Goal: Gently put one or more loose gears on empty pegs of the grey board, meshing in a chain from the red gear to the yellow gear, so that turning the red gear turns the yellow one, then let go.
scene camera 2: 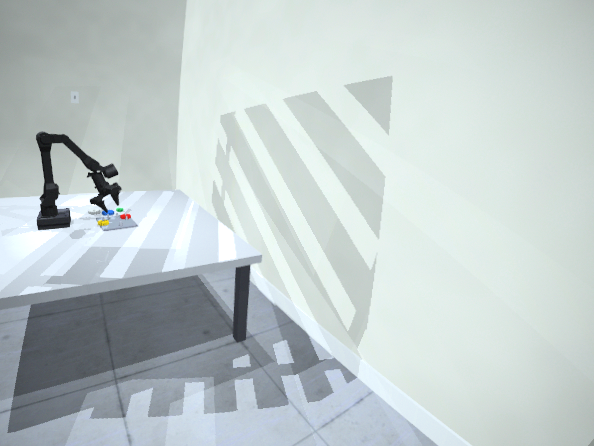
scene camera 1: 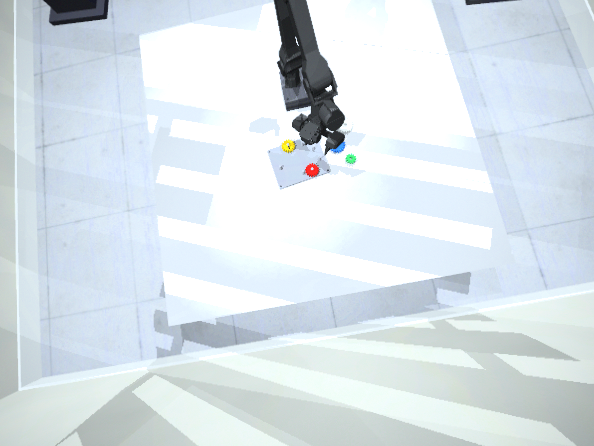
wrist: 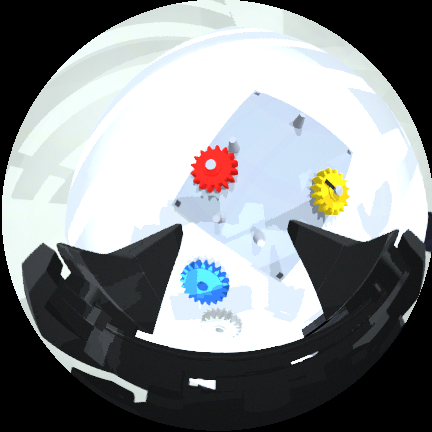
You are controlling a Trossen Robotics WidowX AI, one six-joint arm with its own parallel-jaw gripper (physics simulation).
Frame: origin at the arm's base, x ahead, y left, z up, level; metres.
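Seen in the pictures: gripper, fingertip midpoint: [scene camera 2: 113, 209] [scene camera 1: 315, 150] [wrist: 236, 227]; arm's base, link origin: [scene camera 2: 49, 215] [scene camera 1: 292, 80].
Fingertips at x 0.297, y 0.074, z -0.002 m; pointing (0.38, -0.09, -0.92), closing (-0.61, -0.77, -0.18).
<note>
Offsets run from my fingertips to a thing's top centre. Level surfaces: height alone.
The grey board {dy -0.071, dx +0.013, dz -0.024 m} [scene camera 1: 294, 176] [scene camera 2: 120, 225] [wrist: 270, 165] lies on the table. The red gear {dy -0.017, dx +0.063, dz -0.029 m} [scene camera 1: 312, 171] [scene camera 2: 125, 216] [wrist: 220, 176] and yellow gear {dy -0.106, dx -0.043, dz -0.028 m} [scene camera 1: 288, 146] [scene camera 2: 103, 223] [wrist: 325, 194] sit on pegs, well apart. Bare pegs stand on the board, including one peg {dy -0.141, dx +0.044, dz -0.025 m} [wrist: 298, 121] at the far side and another peg {dy -0.005, dx -0.028, dz -0.025 m} [wrist: 258, 239] nearer the fingers. A blue gear {dy +0.086, dx -0.036, dz -0.037 m} [scene camera 1: 340, 148] [scene camera 2: 108, 212] [wrist: 212, 295], a white gear {dy +0.124, dx -0.115, dz -0.037 m} [scene camera 1: 346, 127] [scene camera 2: 93, 212] [wrist: 220, 318] and a small green gear {dy +0.136, dx +0.025, dz -0.037 m} [scene camera 1: 351, 159] [scene camera 2: 119, 210] lie loose beside the board. My gripper [scene camera 2: 112, 207] [wrist: 236, 227] is open and empty, tilted above the board's edge near the blue gear.
The arm's base [scene camera 1: 296, 99] [scene camera 2: 54, 219] stands on the white table {dz -0.054 m} [scene camera 1: 250, 235] [scene camera 2: 200, 240], behind the board. Striped light and shadow cross the table. The right finger covers part of the board in the wrist view. A wall [scene camera 2: 450, 200] rises beyond the table.
</note>
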